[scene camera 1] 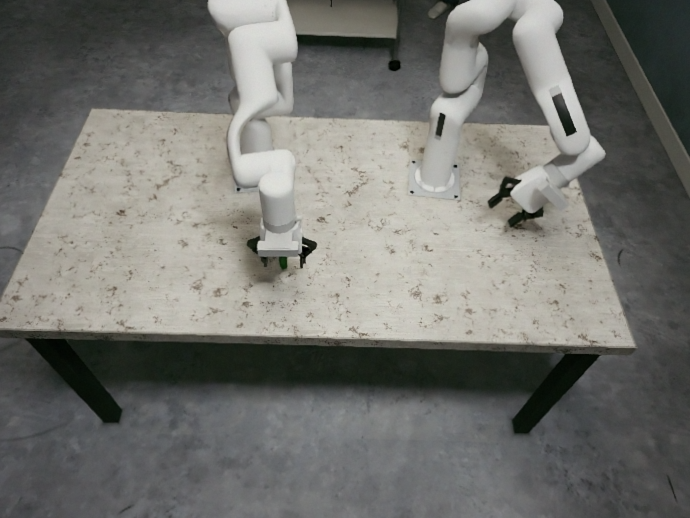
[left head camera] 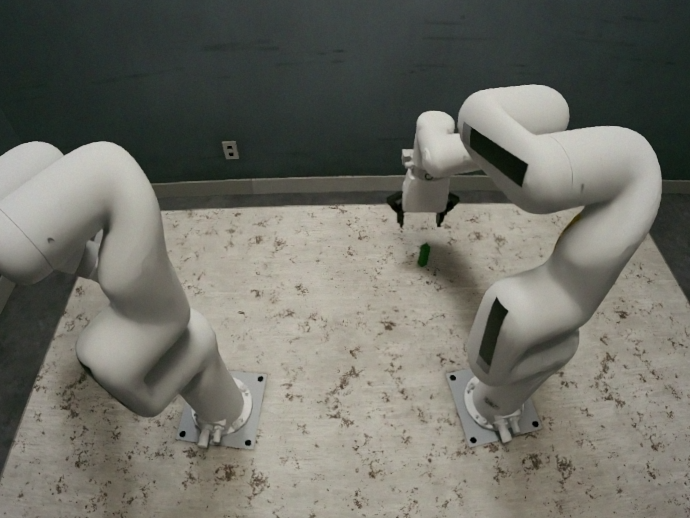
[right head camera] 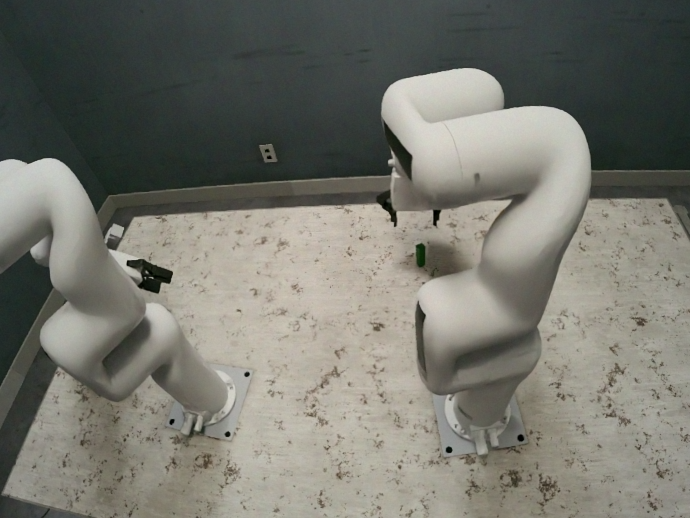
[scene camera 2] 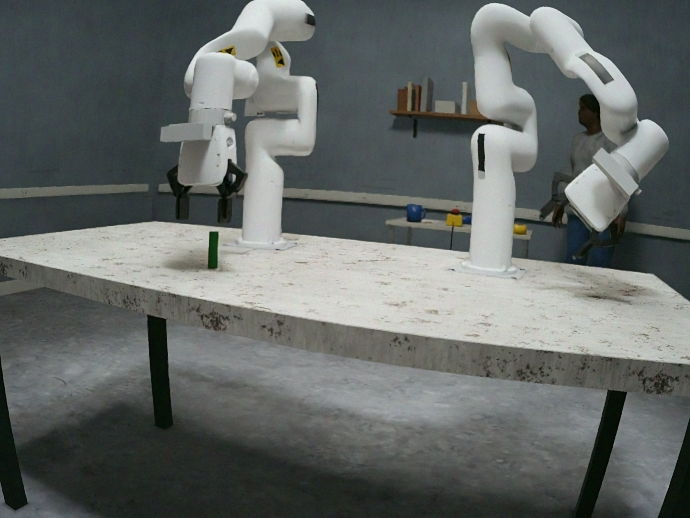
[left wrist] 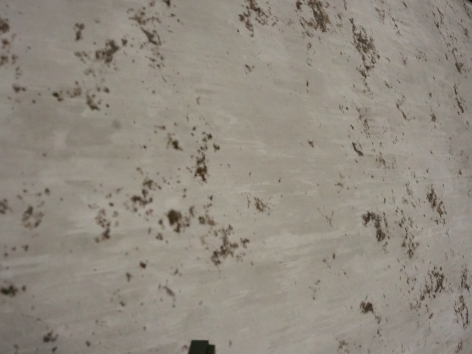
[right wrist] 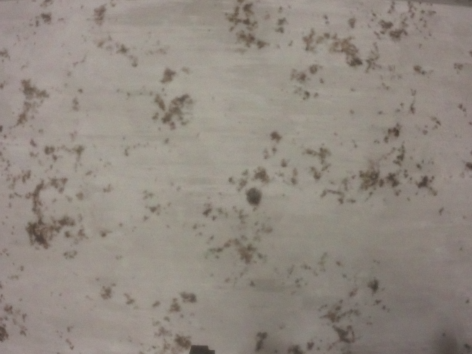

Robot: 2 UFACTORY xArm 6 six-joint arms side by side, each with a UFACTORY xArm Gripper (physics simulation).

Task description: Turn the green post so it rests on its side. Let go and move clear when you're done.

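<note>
The green post (left head camera: pixel 424 255) (right head camera: pixel 420 255) (scene camera 1: pixel 283 262) (scene camera 2: pixel 212 249) stands upright on the table (scene camera 1: pixel 362 289) (scene camera 2: pixel 334 289). My right gripper (left head camera: pixel 420 224) (right head camera: pixel 415 223) (scene camera 1: pixel 283 264) (scene camera 2: pixel 201 217) points down with its fingers wide apart and empty, and hangs a little above the post. In scene camera 1 the gripper body hides part of the post. The post does not show in the right wrist view. My left gripper (scene camera 1: pixel 500 213) is open and empty, tilted above the table's right side in scene camera 1, far from the post.
In scene camera 2, a wall shelf (scene camera 2: pixel 445 115) with books and a low stand (scene camera 2: pixel 398 223) with a blue mug (scene camera 2: pixel 414 212) are behind the arms. A person (scene camera 2: pixel 586 144) stands behind the left arm. The two arm bases (left head camera: pixel 258 401) (left head camera: pixel 458 401) are bolted to the table.
</note>
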